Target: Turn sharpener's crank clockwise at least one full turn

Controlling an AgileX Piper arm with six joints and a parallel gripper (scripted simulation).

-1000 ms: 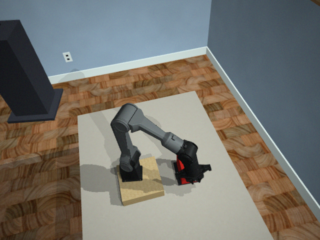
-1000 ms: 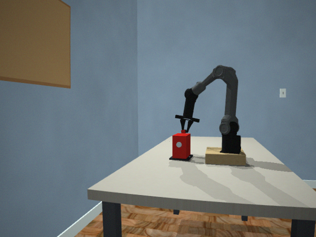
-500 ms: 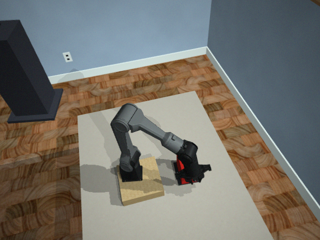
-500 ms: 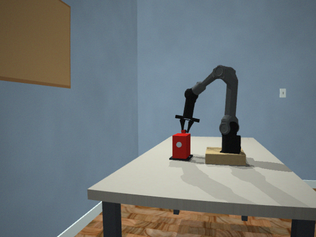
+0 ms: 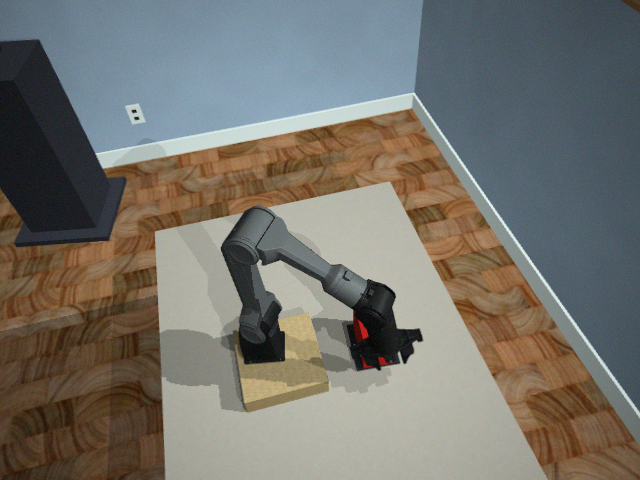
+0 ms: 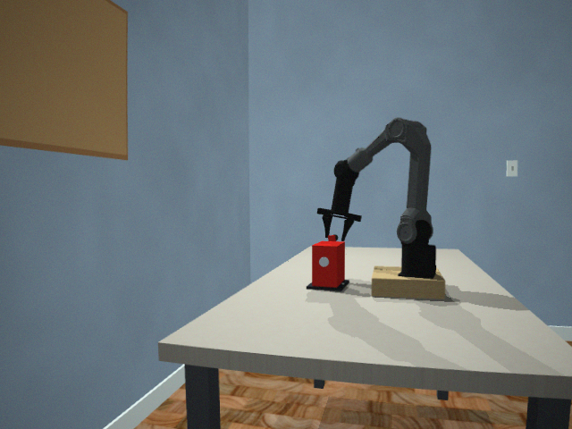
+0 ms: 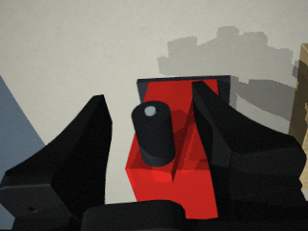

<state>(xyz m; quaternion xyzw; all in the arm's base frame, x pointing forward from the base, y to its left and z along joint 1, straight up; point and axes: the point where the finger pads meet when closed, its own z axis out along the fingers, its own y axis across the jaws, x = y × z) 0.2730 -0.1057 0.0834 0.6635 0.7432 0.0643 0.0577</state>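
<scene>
The dark crank knob lies 2 cm to the left of my hand. The rest, counted from my hand: sharpener crank 3 cm to the left, 1 cm below.
</scene>
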